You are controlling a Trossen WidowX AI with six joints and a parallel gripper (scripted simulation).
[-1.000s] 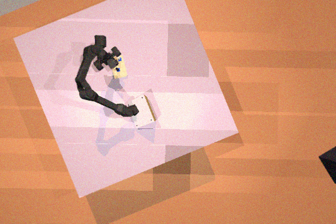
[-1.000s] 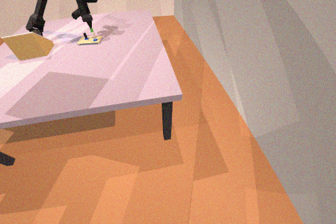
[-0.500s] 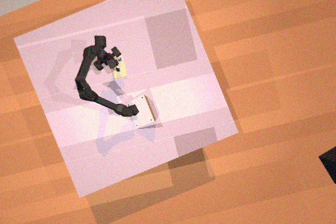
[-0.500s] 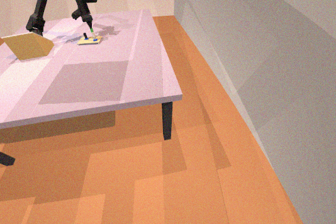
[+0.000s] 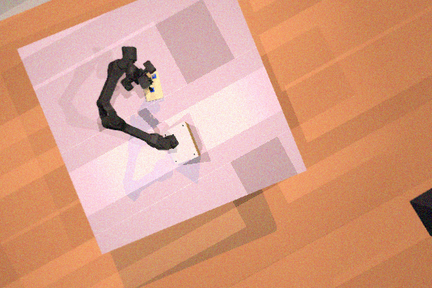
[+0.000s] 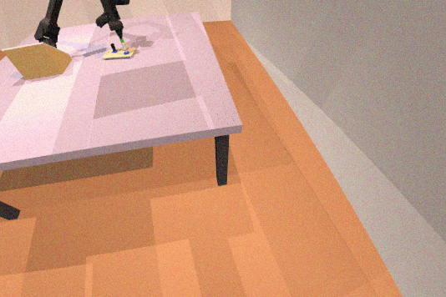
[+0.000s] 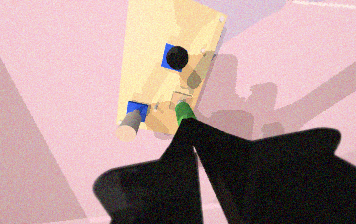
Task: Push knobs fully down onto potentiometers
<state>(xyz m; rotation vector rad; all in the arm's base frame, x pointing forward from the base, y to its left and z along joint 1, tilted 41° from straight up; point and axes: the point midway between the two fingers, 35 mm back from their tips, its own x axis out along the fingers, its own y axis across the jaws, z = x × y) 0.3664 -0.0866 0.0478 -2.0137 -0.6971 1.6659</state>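
My gripper tip is now 50 mm past the black knob, 10 mm to the left of it and 30 mm above it. Round my gripper tip: green knob (20 mm below).
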